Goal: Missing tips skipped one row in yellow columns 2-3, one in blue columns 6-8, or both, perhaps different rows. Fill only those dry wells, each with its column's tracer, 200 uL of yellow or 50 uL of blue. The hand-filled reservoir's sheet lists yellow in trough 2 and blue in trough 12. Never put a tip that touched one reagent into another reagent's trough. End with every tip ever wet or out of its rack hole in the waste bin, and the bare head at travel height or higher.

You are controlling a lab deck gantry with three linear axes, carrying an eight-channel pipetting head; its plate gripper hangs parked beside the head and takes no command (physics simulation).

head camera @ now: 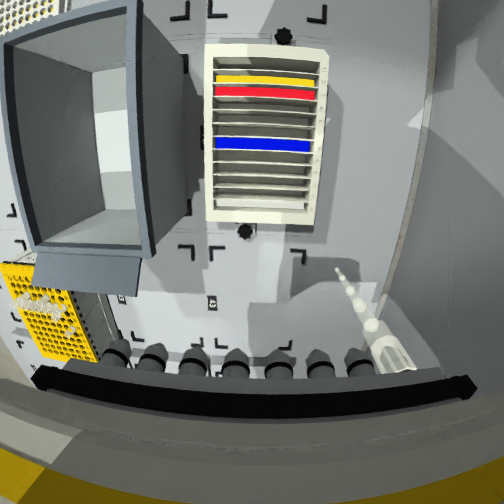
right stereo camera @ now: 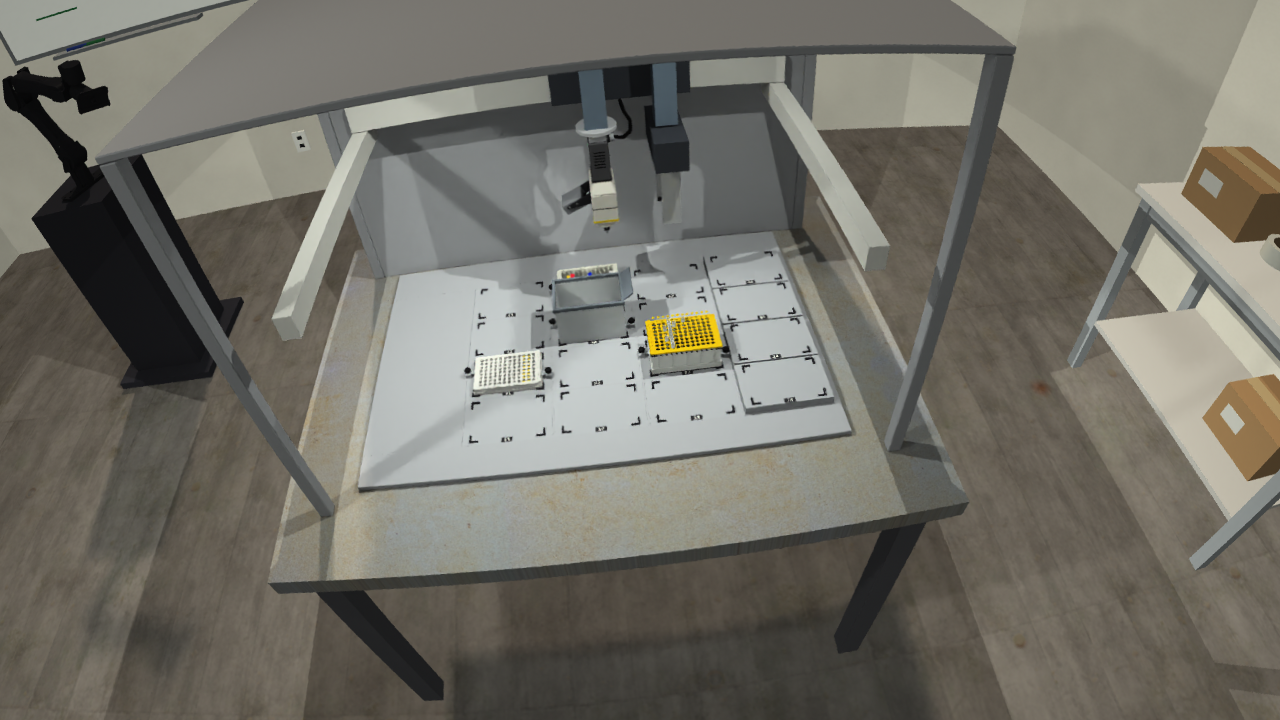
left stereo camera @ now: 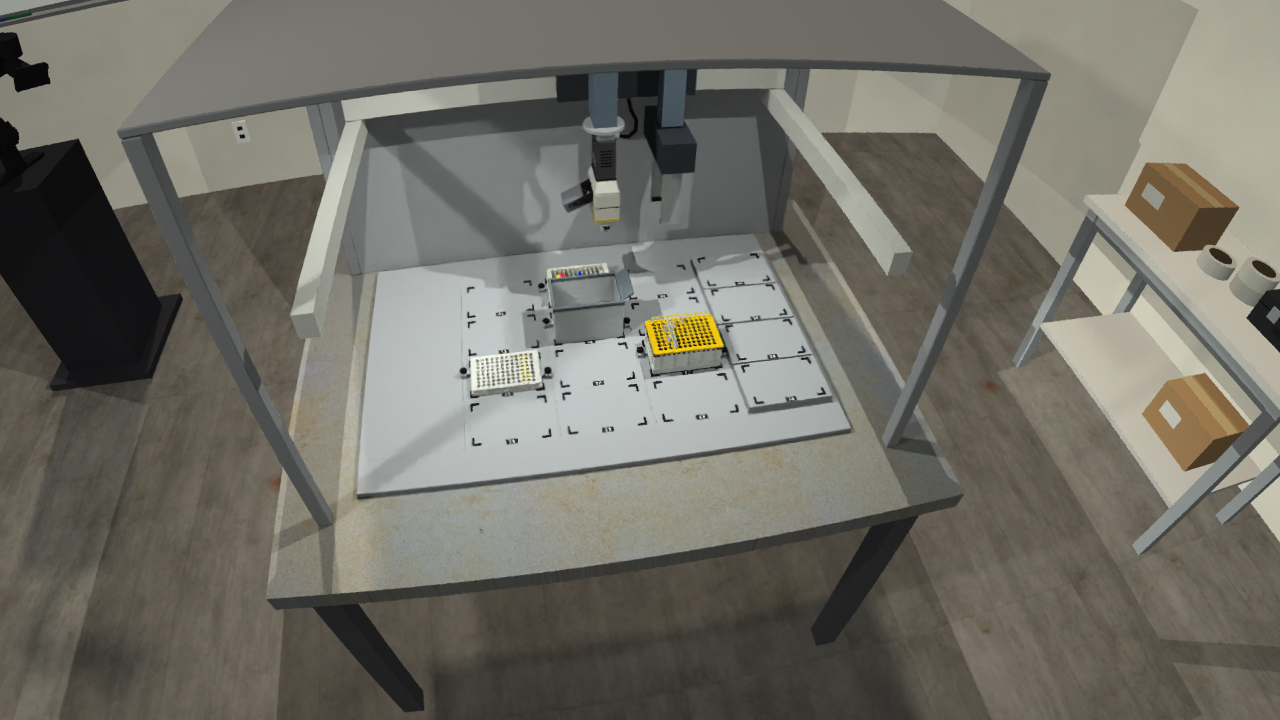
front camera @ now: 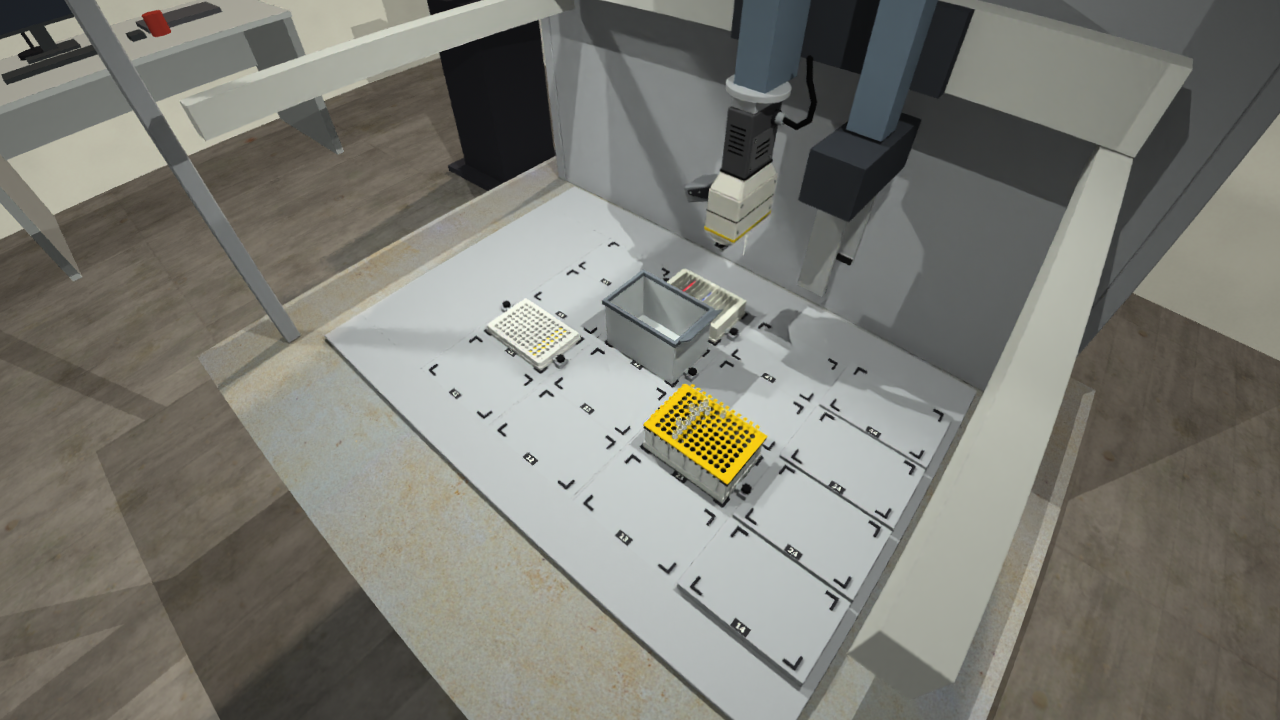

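The pipetting head [front camera: 740, 201] [head camera: 250, 395] [left stereo camera: 605, 198] [right stereo camera: 604, 198] hangs high near the back wall. One pale tip [head camera: 371, 324] is on its rightmost nozzle in the head view; the other nozzles are bare. Its contents cannot be told. The parked plate gripper [front camera: 827, 257] hangs beside the head; its opening is unclear. The reservoir [head camera: 260, 50] [front camera: 731, 315] shows yellow in trough 2, red in 3, blue in 7 and something pale in 12. The waste bin [front camera: 662, 344] [head camera: 137, 125] stands beside it. The white plate [front camera: 513, 349] shows yellow wells; individual dry wells are unreadable.
The yellow tip rack [front camera: 687, 454] [head camera: 86, 345] [left stereo camera: 684, 351] [right stereo camera: 684, 349] stands in front of the bin, with several clear tips. The bin has a sloping chute [head camera: 87, 274] on the rack's side. Black knobs [head camera: 283, 36] sit beside the reservoir.
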